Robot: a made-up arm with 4 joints. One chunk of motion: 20 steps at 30 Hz.
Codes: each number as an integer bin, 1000 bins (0 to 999) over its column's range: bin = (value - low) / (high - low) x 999, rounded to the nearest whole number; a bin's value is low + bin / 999 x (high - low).
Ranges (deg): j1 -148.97..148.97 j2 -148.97..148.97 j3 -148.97..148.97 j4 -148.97..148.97
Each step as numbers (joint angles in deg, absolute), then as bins.
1 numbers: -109.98 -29.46 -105.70 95.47
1 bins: 131 401 145 820
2 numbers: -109.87 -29.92 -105.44 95.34
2 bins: 131 399 146 819
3 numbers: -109.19 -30.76 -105.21 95.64
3 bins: 133 396 147 820
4 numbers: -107.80 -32.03 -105.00 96.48
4 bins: 138 392 147 823
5 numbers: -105.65 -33.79 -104.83 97.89
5 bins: 145 386 148 828
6 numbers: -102.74 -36.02 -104.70 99.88
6 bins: 155 379 148 834
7 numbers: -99.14 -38.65 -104.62 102.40
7 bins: 167 370 149 843
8 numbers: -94.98 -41.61 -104.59 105.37
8 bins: 181 360 149 853
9 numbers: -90.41 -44.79 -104.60 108.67
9 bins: 196 349 149 864
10 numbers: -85.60 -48.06 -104.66 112.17
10 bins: 212 338 149 876
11 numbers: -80.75 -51.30 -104.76 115.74
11 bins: 229 327 148 888
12 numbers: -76.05 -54.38 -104.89 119.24
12 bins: 245 317 148 899
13 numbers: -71.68 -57.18 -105.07 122.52
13 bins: 259 308 147 910
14 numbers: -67.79 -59.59 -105.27 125.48
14 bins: 272 300 147 920
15 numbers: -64.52 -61.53 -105.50 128.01
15 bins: 283 293 146 929
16 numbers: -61.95 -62.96 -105.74 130.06
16 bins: 292 288 145 936
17 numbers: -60.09 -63.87 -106.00 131.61
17 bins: 298 285 144 941
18 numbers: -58.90 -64.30 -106.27 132.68
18 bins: 302 284 143 944
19 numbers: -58.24 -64.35 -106.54 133.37
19 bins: 304 284 142 947
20 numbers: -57.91 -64.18 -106.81 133.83
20 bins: 305 284 141 948
